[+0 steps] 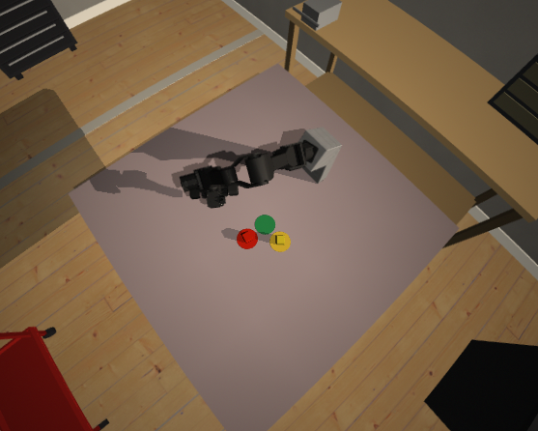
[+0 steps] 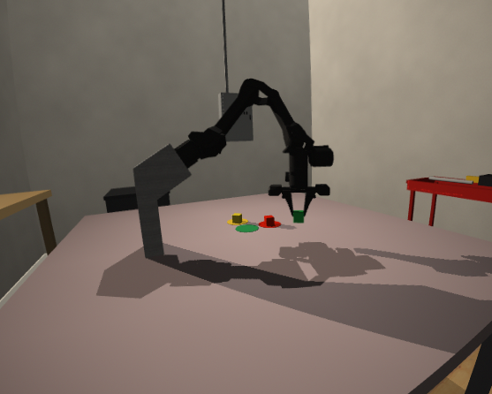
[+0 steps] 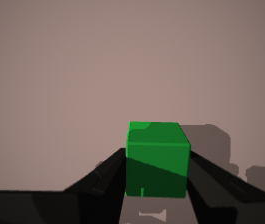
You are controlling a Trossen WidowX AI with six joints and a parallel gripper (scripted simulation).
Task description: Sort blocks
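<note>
Right now my hand is 2 cm past the green circle, 22 cm to the right of it and 12 cm above it. From my hand the other things lie so: green block (4 cm below); then red circle (7 cm ahead, 18 cm to the left, 12 cm below); then red block (7 cm ahead, 18 cm to the left, 10 cm below).
</note>
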